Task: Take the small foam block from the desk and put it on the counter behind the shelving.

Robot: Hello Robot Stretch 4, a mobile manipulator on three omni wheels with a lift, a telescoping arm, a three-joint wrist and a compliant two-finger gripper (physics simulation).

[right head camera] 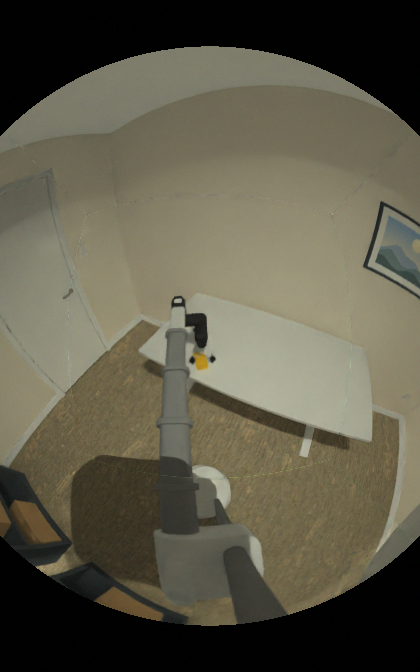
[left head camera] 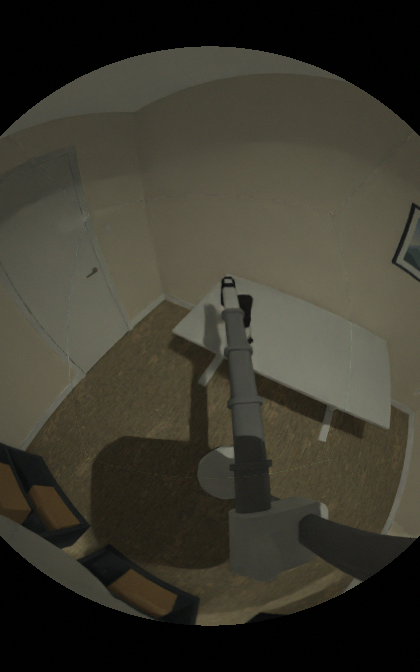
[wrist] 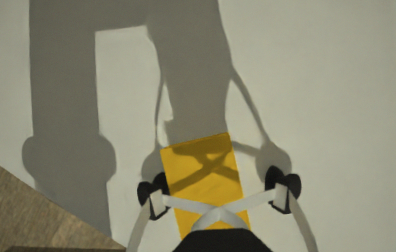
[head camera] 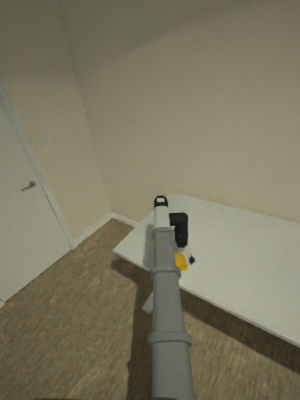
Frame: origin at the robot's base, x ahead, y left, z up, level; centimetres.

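Seen in the pictures: gripper, fingertip midpoint: (wrist: 217,184) (head camera: 181,263).
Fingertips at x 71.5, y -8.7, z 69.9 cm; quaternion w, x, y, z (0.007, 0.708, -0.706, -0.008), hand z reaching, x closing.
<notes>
A point is followed by its place in that frame.
The small foam block, a yellow rectangular block (head camera: 181,261) {x 69.8, y -8.7, z 73.8 cm} (right head camera: 201,362) (wrist: 204,187) {x 72.3, y -7.6, z 73.8 cm}, lies flat on the white desk (head camera: 240,260) {x 71.6, y -40.8, z 69.3 cm} (left head camera: 310,345) (right head camera: 280,370) (wrist: 340,100) {x 79.0, y -21.6, z 69.3 cm} near its front edge at the left end. My gripper (right head camera: 202,359) (wrist: 217,184) {x 71.5, y -8.7, z 69.9 cm} is open above the block, pointing down. In the wrist view one dark fingertip is on each side of the block, with a wider gap on the right. In the head view the arm hides part of the gripper. The block is hidden in the left head view. I cannot make out the counter for certain.
Dark shelving (left head camera: 55,540) (right head camera: 40,555) with brown boxes (left head camera: 52,507) (right head camera: 35,522) stands at the lower left. A pale grey surface (left head camera: 50,560) lies beyond it. A door (head camera: 22,220) {x 128.0, y 124.5, z 62.8 cm} is at the left. A wall runs behind the desk.
</notes>
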